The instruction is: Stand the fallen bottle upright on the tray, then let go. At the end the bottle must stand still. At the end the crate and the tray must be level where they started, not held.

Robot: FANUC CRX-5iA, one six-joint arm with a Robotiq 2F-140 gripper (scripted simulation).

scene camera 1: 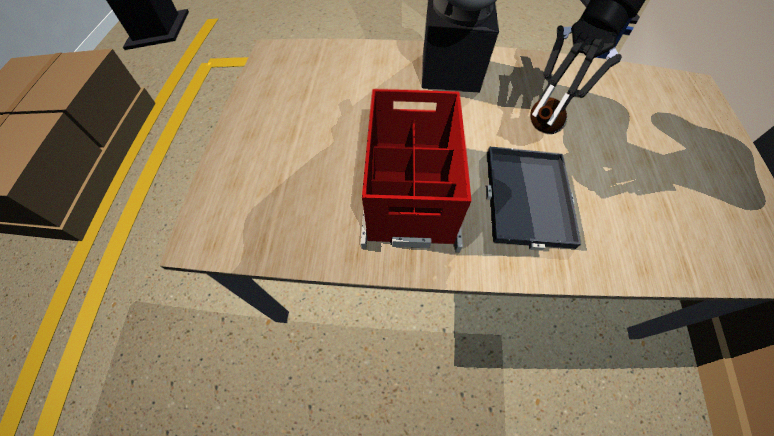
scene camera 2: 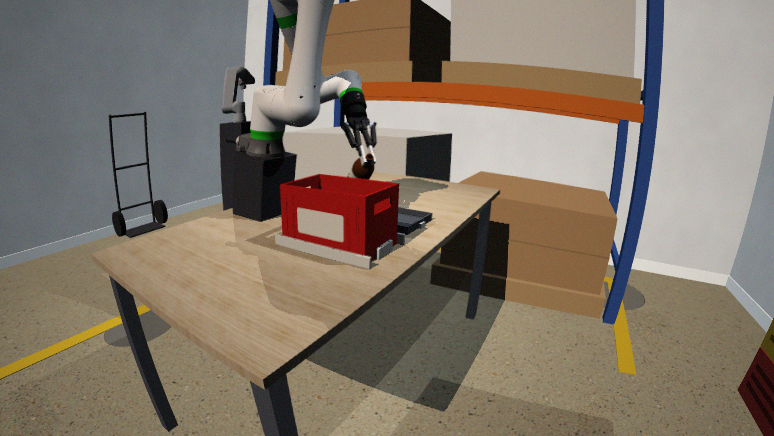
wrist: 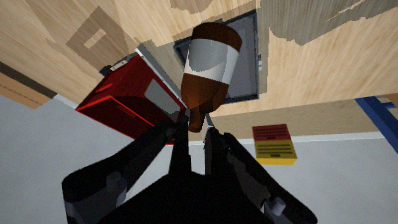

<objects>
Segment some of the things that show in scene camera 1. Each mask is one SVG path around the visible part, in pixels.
My gripper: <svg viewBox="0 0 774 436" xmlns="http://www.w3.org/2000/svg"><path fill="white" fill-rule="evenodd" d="M619 5L609 0L590 0L581 18L573 26L563 27L560 25L557 27L557 39L543 73L544 78L548 81L548 85L541 95L541 101L533 112L533 116L538 117L539 109L545 106L557 83L579 53L583 53L586 56L568 92L565 93L547 124L551 126L559 113L566 109L573 97L583 98L610 67L620 62L622 55L618 54L615 49L616 38L626 24L628 14ZM609 52L606 58L607 61L581 90L577 90L593 59ZM572 33L573 47L552 76L551 74L564 39L567 39L569 34Z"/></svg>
A bottle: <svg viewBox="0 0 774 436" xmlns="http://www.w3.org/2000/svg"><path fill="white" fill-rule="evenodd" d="M540 99L533 105L530 112L532 125L543 133L555 134L560 132L565 127L565 122L567 123L566 109L559 113L553 125L550 126L547 122L561 101L550 97L545 104L548 106L542 106L536 118L532 114L538 106Z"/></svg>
A red crate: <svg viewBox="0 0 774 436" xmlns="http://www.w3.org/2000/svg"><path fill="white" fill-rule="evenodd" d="M372 89L362 191L368 241L392 242L392 237L431 238L431 243L454 244L471 204L460 93L451 91ZM393 109L393 101L437 103L436 110Z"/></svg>
</objects>
